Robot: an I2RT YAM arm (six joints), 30 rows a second.
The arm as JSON. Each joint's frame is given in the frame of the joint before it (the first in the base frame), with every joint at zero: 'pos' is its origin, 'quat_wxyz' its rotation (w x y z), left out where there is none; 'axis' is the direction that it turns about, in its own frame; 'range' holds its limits. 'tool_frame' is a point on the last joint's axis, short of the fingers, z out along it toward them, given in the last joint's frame.
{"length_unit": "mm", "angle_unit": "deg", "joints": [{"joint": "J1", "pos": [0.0, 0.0, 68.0], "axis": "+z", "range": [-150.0, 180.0]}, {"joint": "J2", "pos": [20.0, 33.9, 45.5], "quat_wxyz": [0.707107, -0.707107, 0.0, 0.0], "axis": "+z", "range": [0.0, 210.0]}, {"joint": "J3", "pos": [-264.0, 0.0, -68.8], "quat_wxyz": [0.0, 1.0, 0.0, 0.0], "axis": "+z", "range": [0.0, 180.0]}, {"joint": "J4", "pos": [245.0, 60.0, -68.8], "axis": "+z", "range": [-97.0, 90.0]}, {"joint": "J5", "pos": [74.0, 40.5, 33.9], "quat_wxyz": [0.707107, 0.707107, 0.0, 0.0], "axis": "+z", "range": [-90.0, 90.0]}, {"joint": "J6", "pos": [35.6, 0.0, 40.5], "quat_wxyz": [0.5, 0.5, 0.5, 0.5], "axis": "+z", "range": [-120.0, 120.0]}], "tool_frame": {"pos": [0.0, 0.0, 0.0], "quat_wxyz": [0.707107, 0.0, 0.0, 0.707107]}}
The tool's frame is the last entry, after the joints.
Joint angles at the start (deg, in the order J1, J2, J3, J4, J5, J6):
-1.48, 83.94, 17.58, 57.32, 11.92, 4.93
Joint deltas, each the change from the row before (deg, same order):
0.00, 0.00, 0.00, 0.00, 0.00, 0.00
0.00, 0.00, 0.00, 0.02, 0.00, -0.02
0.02, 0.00, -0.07, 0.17, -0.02, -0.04
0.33, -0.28, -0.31, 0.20, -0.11, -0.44
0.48, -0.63, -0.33, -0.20, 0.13, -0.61
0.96, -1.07, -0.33, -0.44, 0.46, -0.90
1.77, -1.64, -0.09, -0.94, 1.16, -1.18
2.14, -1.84, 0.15, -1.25, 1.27, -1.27
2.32, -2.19, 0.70, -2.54, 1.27, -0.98
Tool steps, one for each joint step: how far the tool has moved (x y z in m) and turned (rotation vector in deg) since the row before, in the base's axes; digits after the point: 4 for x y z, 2 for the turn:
0.0000, 0.0000, 0.0000, 0.00, 0.00, 0.00
0.0000, 0.0000, 0.0000, -0.02, -0.02, 0.00
-0.0002, 0.0001, 0.0000, -0.04, -0.09, 0.05
-0.0012, 0.0015, 0.0001, -0.41, -0.07, 0.50
-0.0017, 0.0020, 0.0007, -0.61, 0.03, 0.44
-0.0022, 0.0039, 0.0019, -0.94, -0.11, 0.64
-0.0021, 0.0069, 0.0043, -1.29, -0.37, 0.78
-0.0019, 0.0083, 0.0056, -1.36, -0.50, 1.04
-0.0012, 0.0090, 0.0072, -1.08, -0.19, 1.17

